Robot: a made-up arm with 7 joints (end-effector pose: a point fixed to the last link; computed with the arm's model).
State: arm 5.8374 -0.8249 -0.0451 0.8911 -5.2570 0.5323 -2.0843
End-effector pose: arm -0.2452 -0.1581 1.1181 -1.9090 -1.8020 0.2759
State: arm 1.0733 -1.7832 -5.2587 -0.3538 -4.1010 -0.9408 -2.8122
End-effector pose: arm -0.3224 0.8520 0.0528 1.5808 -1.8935 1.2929
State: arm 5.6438 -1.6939 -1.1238 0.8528 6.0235 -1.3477 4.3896
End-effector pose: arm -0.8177 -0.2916 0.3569 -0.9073 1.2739 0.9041
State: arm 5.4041 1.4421 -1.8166 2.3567 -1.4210 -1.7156 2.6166
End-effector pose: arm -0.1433 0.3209 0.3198 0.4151 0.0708 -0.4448
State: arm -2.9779 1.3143 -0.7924 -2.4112 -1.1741 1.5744 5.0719
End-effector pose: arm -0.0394 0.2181 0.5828 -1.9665 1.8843 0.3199
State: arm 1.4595 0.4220 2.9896 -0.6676 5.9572 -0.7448 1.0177
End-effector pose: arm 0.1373 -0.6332 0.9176 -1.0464 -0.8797 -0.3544
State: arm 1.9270 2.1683 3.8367 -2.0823 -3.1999 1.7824 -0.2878
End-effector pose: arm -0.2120 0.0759 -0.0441 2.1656 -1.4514 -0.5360
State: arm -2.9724 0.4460 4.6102 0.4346 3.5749 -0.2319 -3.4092
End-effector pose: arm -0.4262 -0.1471 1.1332 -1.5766 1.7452 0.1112
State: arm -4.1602 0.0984 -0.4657 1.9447 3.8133 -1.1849 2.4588
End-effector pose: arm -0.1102 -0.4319 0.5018 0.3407 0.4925 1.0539
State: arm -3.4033 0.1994 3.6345 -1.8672 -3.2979 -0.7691 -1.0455
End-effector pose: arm -0.5422 0.1029 0.5645 -0.7592 1.8336 -0.9453
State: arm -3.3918 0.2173 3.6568 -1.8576 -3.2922 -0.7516 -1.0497
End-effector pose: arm -0.5454 0.1184 0.5600 -0.7169 1.8302 -0.9615
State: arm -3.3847 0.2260 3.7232 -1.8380 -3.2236 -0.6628 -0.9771
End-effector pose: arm -0.5439 0.1509 0.5628 -0.5305 1.7979 -0.9064
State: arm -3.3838 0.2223 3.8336 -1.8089 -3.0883 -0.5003 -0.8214
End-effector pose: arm -0.5320 0.2003 0.5744 -0.1978 1.7037 -0.7763
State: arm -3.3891 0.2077 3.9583 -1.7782 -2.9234 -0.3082 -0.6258
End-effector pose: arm -0.5072 0.2541 0.5915 0.1777 1.5336 -0.6153
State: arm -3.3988 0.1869 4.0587 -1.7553 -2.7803 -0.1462 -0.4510
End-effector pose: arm -0.4780 0.2954 0.6083 0.4682 1.3403 -0.4770
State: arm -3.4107 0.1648 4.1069 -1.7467 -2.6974 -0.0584 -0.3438
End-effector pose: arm -0.4594 0.3127 0.6191 0.6090 1.2186 -0.3884
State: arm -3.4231 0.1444 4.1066 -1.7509 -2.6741 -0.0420 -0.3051
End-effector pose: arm -0.4559 0.3088 0.6234 0.6283 1.1983 -0.3435
